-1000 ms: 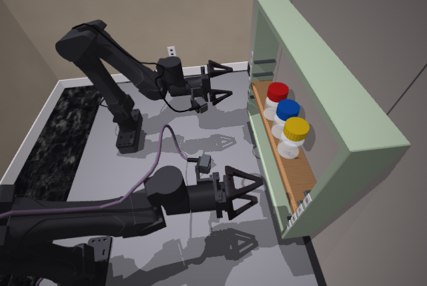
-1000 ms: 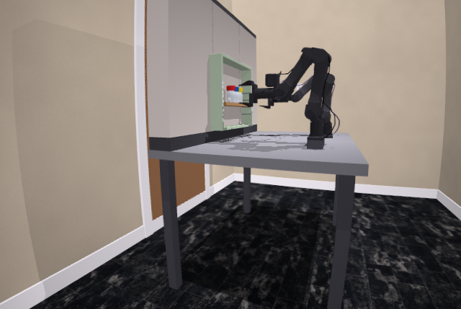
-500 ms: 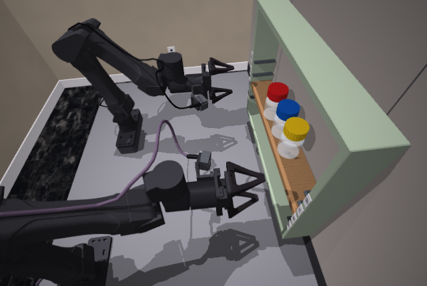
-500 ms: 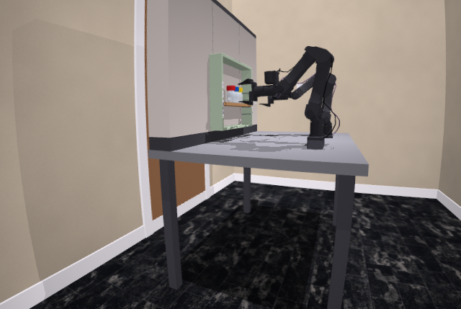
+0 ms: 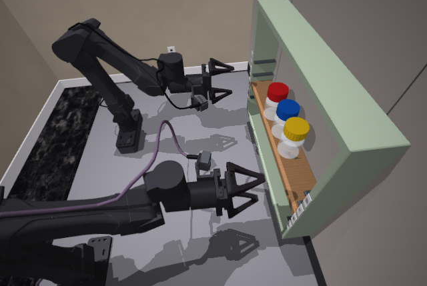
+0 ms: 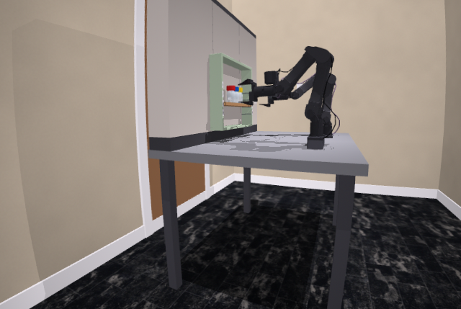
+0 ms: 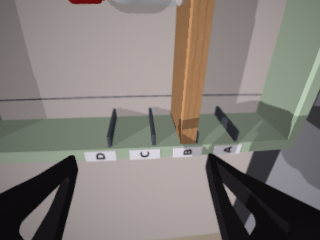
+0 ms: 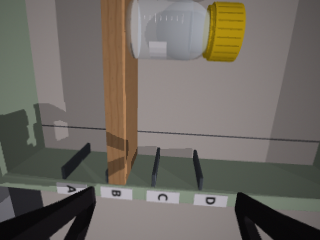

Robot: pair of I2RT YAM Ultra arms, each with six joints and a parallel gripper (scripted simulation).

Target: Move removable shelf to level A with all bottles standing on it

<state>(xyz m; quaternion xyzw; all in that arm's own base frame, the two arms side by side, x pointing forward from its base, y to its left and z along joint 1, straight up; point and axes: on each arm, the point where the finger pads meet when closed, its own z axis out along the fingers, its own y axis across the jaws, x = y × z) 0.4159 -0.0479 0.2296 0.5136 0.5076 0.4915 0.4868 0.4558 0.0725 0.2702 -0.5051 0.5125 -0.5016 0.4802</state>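
Now: left hand 90 mm short of the rack slot, 50 mm to the right of it and 60 mm above it. Round my left hand: green wall rack: 130 mm ahead, 180 mm to the right, 10 mm above; then wooden shelf: 130 mm ahead, 180 mm to the right, 50 mm below; then red-capped bottle: 120 mm ahead, 120 mm to the right.
The yellow-capped bottle lies 12 cm to the left of my right hand and 10 cm ahead of it. Also, from my right hand: green wall rack: 20 cm to the left, 10 cm ahead, 1 cm above; blue-capped bottle: 19 cm to the left, 10 cm ahead; wooden shelf: 19 cm to the left, 10 cm ahead, 5 cm below.
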